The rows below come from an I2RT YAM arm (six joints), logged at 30 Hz.
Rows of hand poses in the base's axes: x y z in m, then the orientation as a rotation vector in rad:
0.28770, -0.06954, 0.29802, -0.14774, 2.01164, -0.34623
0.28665, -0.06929, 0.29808, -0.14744, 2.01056, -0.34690
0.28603, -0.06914, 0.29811, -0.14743, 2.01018, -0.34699
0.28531, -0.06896, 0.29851, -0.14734, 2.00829, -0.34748
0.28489, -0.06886, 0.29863, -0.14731, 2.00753, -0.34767
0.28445, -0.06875, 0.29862, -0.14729, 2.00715, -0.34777
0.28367, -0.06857, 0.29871, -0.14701, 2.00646, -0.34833
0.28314, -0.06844, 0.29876, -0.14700, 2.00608, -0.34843
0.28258, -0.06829, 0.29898, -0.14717, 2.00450, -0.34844
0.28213, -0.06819, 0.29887, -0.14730, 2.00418, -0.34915
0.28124, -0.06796, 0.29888, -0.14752, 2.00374, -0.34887
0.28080, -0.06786, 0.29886, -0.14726, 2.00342, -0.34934
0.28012, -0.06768, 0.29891, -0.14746, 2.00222, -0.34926
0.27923, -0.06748, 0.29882, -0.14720, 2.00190, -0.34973
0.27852, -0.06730, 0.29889, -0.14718, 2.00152, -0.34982
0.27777, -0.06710, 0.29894, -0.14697, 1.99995, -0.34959
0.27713, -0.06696, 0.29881, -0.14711, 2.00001, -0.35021
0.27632, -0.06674, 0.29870, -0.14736, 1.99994, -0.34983
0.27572, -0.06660, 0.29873, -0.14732, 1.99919, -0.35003
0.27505, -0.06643, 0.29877, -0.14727, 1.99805, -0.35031
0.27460, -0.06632, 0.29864, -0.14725, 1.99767, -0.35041
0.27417, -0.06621, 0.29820, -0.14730, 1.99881, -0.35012
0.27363, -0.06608, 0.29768, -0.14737, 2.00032, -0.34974
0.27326, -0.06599, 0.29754, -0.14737, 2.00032, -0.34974
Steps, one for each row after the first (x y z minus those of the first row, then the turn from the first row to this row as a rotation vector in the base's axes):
-0.00105, 0.00025, 0.00006, -0.00043, -0.00108, -0.00035
-0.00167, 0.00040, 0.00009, -0.00052, -0.00145, -0.00035
-0.00239, 0.00058, 0.00049, -0.00098, -0.00330, -0.00035
-0.00281, 0.00068, 0.00061, -0.00116, -0.00404, -0.00035
-0.00325, 0.00079, 0.00060, -0.00125, -0.00441, -0.00035
-0.00403, 0.00097, 0.00069, -0.00158, -0.00511, -0.00070
-0.00456, 0.00110, 0.00074, -0.00168, -0.00548, -0.00070
-0.00512, 0.00125, 0.00096, -0.00189, -0.00700, -0.00035
-0.00557, 0.00135, 0.00085, -0.00248, -0.00726, -0.00054
-0.00646, 0.00158, 0.00086, -0.00241, -0.00767, -0.00019
-0.00690, 0.00168, 0.00084, -0.00265, -0.00801, -0.00054
-0.00758, 0.00186, 0.00089, -0.00278, -0.00915, -0.00019
-0.00847, 0.00206, 0.00080, -0.00303, -0.00949, -0.00054
-0.00918, 0.00224, 0.00087, -0.00311, -0.00986, -0.00054
-0.00993, 0.00244, 0.00092, -0.00299, -0.01144, -0.00035
-0.01057, 0.00258, 0.00079, -0.00348, -0.01134, -0.00054
-0.01138, 0.00280, 0.00068, -0.00333, -0.01138, -0.00019
-0.01198, 0.00294, 0.00071, -0.00351, -0.01211, -0.00020
-0.01265, 0.00311, 0.00075, -0.00378, -0.01323, -0.00019
-0.01310, 0.00322, 0.00062, -0.00388, -0.01360, -0.00020
-0.01353, 0.00333, 0.00018, -0.00360, -0.01249, -0.00020
-0.01407, 0.00346, -0.00034, -0.00324, -0.01101, -0.00020
-0.01444, 0.00355, -0.00048, -0.00324, -0.01101, -0.00020

